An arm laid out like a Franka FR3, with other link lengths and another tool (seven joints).
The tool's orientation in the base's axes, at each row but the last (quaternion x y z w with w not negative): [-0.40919 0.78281 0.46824 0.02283]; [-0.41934 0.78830 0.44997 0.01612]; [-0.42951 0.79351 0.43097 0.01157]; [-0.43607 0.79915 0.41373 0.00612]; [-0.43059 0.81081 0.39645 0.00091]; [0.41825 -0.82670 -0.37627 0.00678]
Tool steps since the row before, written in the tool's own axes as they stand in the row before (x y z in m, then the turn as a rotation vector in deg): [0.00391 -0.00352 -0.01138 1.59 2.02 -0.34]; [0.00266 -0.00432 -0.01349 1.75 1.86 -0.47]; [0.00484 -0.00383 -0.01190 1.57 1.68 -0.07]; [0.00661 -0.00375 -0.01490 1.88 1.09 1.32]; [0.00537 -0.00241 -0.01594 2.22 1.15 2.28]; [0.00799 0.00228 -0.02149 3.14 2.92 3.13]
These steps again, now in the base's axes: [0.00369 -0.01177 0.00223 -2.28 -0.78 0.97]; [0.00594 -0.01252 0.00394 -2.22 -1.02 0.87]; [0.00378 -0.01250 0.00301 -2.13 -0.67 0.57]; [0.00377 -0.01555 0.00489 -2.39 -0.12 -0.85]; [0.00372 -0.01476 0.00754 -2.98 0.28 -1.59]; [0.00025 -0.01798 0.01441 -5.07 0.81 -1.36]
